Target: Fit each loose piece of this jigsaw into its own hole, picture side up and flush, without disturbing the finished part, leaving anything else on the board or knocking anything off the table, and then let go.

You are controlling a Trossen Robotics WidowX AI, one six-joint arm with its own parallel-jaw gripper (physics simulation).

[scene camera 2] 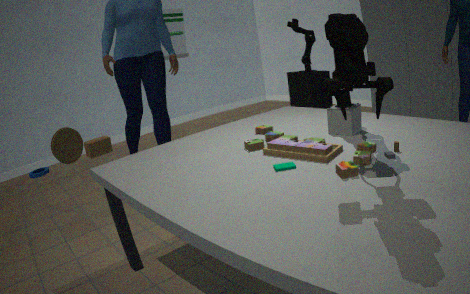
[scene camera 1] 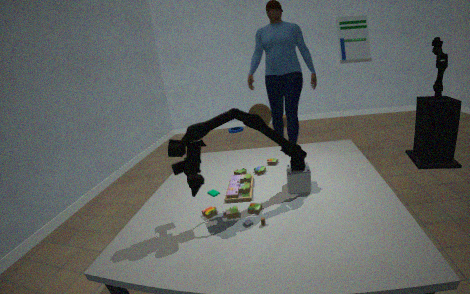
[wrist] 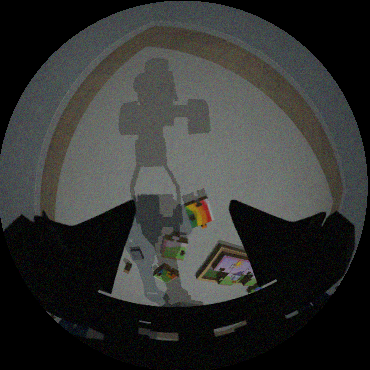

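Note:
The wooden jigsaw board [scene camera 1: 238, 200] [scene camera 2: 300, 155] lies on the table with lilac and green pieces [scene camera 1: 233, 185] [scene camera 2: 300, 145] [wrist: 235, 265] in it. A rainbow-striped piece [scene camera 1: 209, 211] [scene camera 2: 347, 169] [wrist: 198, 213] lies picture up beside the board. Near it lie a pink-and-green piece [scene camera 1: 232, 212] [wrist: 175, 246] and a green, red and orange piece [scene camera 1: 254, 208] [wrist: 166, 273]. Three more loose pieces [scene camera 1: 240, 171] [scene camera 1: 260, 170] [scene camera 1: 272, 161] lie past the board's far end. My gripper [scene camera 1: 194, 193] [scene camera 2: 361, 118] [wrist: 182, 205] is open and empty, high above the table. In the wrist view a finger hides part of the board.
A flat green block [scene camera 1: 213, 193] [scene camera 2: 284, 167] lies beside the board. A small grey block [scene camera 1: 248, 223] [scene camera 2: 389, 155] [wrist: 136, 253] and a small brown block [scene camera 1: 263, 222] [scene camera 2: 396, 146] [wrist: 127, 266] lie near the loose pieces. The arm's pale base [scene camera 1: 299, 180] stands on the table. A person [scene camera 1: 283, 50] stands beyond.

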